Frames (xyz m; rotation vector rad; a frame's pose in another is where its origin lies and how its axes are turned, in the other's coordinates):
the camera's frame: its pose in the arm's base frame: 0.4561 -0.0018 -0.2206 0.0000 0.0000 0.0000
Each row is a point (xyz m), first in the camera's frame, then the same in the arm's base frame.
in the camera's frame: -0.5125 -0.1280 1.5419
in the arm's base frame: -0.0564 -0.1298 1.3213
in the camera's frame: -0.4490 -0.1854 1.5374
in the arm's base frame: 0.0071 -0.1872 1.3168
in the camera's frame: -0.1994 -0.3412 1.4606
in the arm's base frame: 0.2567 -0.3430 1.2400
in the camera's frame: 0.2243 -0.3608 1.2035
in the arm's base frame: 0.6804 -0.3626 0.9829
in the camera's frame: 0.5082 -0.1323 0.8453
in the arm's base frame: 0.9643 -0.1341 0.6247
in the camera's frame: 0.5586 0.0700 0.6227
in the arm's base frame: 1.0147 0.0682 0.4021
